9 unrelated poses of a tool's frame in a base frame.
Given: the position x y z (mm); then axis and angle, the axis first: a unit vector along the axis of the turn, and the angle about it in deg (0 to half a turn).
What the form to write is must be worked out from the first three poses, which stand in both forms.
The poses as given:
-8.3, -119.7, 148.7, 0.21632, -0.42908, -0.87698, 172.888
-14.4, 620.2, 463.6, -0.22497, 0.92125, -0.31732, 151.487
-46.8, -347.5, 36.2, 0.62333, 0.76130, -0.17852, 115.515
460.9, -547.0, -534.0, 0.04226, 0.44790, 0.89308, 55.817
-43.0, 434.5, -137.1, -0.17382, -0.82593, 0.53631, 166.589
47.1, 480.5, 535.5, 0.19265, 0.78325, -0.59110, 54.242
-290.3, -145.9, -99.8, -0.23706, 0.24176, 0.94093, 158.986
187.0, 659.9, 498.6, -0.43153, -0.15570, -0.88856, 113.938
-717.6, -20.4, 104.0, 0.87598, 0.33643, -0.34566, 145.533
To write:
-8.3, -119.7, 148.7, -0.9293, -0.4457, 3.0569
-14.4, 620.2, 463.6, 2.5718, 0.6112, 2.8469
-46.8, -347.5, 36.2, 2.0415, 0.5561, -1.4229
460.9, -547.0, -534.0, -0.1528, 0.3974, 0.9145
-43.0, 434.5, -137.1, 2.0234, -0.3849, -2.9694
47.1, 480.5, 535.5, 0.4459, 0.6289, -0.7352
-290.3, -145.9, -99.8, -0.5933, -0.3518, 2.6438
187.0, 659.9, 498.6, -0.6965, 0.4079, -1.7283
-717.6, -20.4, 104.0, 2.2792, -0.3704, -0.9054

